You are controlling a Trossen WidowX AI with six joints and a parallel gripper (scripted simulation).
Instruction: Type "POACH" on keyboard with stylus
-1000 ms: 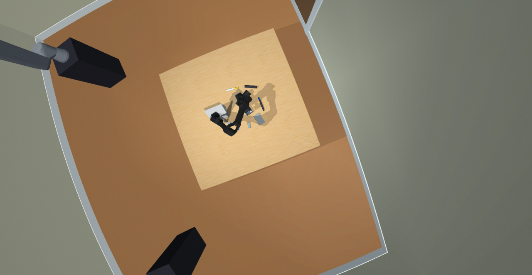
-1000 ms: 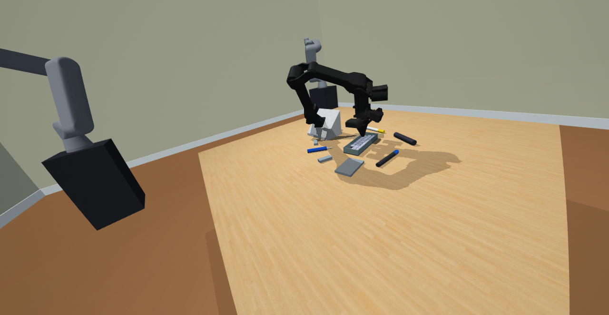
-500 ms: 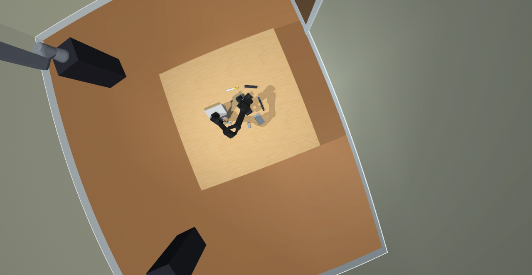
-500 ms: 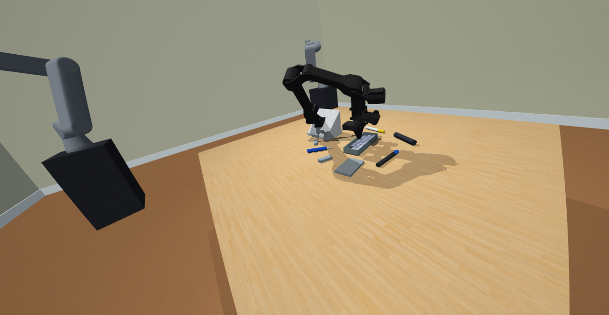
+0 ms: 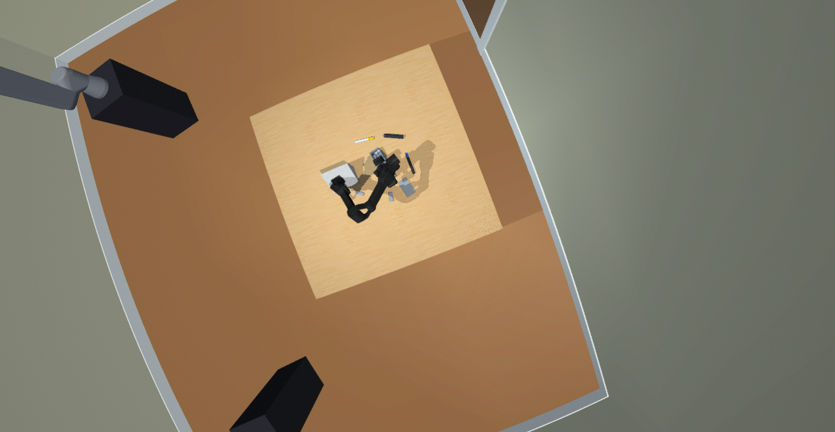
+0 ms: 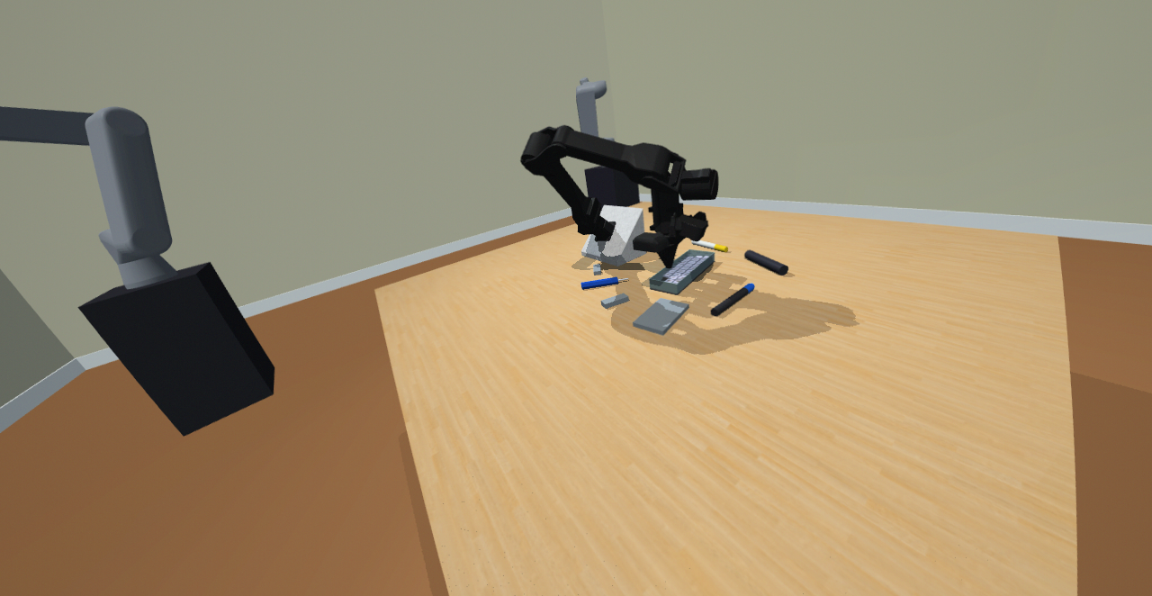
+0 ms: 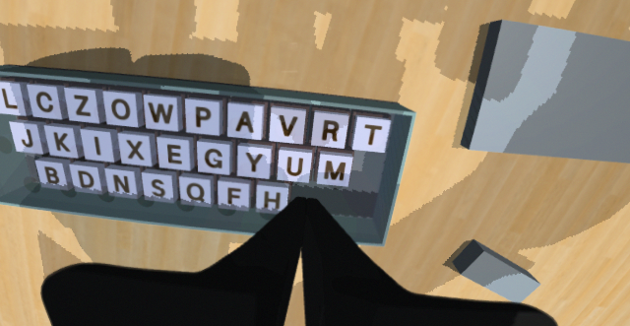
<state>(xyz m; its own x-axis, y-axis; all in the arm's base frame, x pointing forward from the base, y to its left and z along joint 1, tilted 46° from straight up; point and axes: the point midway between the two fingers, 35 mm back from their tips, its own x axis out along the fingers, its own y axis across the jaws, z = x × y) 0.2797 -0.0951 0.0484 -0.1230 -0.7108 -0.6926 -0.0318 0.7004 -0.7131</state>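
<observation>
My gripper tip is now 12 cm past the blue stylus, 6 cm to the left of it and 3 cm above it. Also, from my gripper tip: small grey block (14 cm to the right, 5 cm behind, 4 cm below); then flat grey plate (13 cm to the right, 6 cm ahead, 4 cm below); then grey stylus tip (10 cm behind, 4 cm to the right, 3 cm below).
</observation>
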